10 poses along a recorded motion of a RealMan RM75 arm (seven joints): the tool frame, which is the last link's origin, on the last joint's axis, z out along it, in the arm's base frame.
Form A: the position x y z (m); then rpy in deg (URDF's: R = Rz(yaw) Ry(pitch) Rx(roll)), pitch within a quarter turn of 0, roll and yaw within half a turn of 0.
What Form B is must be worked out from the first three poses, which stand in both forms.
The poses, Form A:
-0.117 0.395 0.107 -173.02 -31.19 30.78
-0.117 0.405 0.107 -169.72 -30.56 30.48
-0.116 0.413 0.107 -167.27 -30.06 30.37
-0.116 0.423 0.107 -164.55 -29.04 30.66
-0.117 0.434 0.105 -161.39 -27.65 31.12
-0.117 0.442 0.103 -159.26 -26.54 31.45
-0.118 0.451 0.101 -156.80 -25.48 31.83
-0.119 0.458 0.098 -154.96 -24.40 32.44
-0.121 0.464 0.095 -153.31 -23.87 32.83
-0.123 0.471 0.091 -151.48 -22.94 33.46
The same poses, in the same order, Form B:
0.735 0.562 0.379 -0.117; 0.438 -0.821 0.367 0.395; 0.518 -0.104 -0.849 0.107; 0 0 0 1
0.742 0.577 0.341 -0.117; 0.437 -0.802 0.408 0.405; 0.508 -0.154 -0.847 0.107; 0 0 0 1
0.747 0.588 0.310 -0.116; 0.438 -0.786 0.437 0.413; 0.501 -0.191 -0.844 0.107; 0 0 0 1
0.752 0.603 0.267 -0.116; 0.446 -0.763 0.468 0.423; 0.485 -0.233 -0.843 0.107; 0 0 0 1
0.758 0.617 0.212 -0.117; 0.458 -0.735 0.501 0.434; 0.464 -0.283 -0.839 0.105; 0 0 0 1
0.763 0.623 0.172 -0.117; 0.467 -0.715 0.520 0.442; 0.447 -0.317 -0.837 0.103; 0 0 0 1
0.767 0.629 0.128 -0.118; 0.476 -0.692 0.543 0.451; 0.430 -0.356 -0.830 0.101; 0 0 0 1
0.769 0.634 0.089 -0.119; 0.489 -0.671 0.558 0.458; 0.413 -0.385 -0.825 0.098; 0 0 0 1
0.768 0.637 0.060 -0.121; 0.496 -0.652 0.573 0.464; 0.405 -0.411 -0.817 0.095; 0 0 0 1
0.768 0.640 0.022 -0.123; 0.508 -0.630 0.587 0.471; 0.390 -0.440 -0.809 0.091; 0 0 0 1

